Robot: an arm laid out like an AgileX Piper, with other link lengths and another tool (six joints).
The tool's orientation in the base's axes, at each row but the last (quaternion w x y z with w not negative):
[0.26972, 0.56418, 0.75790, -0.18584]
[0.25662, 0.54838, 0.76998, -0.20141]
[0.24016, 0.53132, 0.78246, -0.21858]
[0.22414, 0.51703, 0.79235, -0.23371]
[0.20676, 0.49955, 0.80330, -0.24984]
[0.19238, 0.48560, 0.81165, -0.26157]
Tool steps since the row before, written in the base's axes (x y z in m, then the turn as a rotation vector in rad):
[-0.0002, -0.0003, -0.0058, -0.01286, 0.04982, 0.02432]
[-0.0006, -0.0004, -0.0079, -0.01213, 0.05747, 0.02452]
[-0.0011, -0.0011, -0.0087, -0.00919, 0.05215, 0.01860]
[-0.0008, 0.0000, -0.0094, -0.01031, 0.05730, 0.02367]
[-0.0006, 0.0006, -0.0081, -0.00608, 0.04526, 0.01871]
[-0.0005, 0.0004, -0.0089, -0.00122, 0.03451, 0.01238]
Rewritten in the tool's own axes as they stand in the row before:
[0.0034, -0.0004, 0.0047, 0.02537, 0.00293, -0.05086]
[0.0047, -0.0005, 0.0064, 0.03072, 0.00604, -0.05542]
[0.0048, -0.0006, 0.0074, 0.02952, 0.00750, -0.04714]
[0.0059, 0.0006, 0.0073, 0.03058, 0.00760, -0.05438]
[0.0054, 0.0013, 0.0060, 0.02329, 0.00787, -0.04279]
[0.0055, 0.0018, 0.0067, 0.01727, 0.00948, -0.03094]

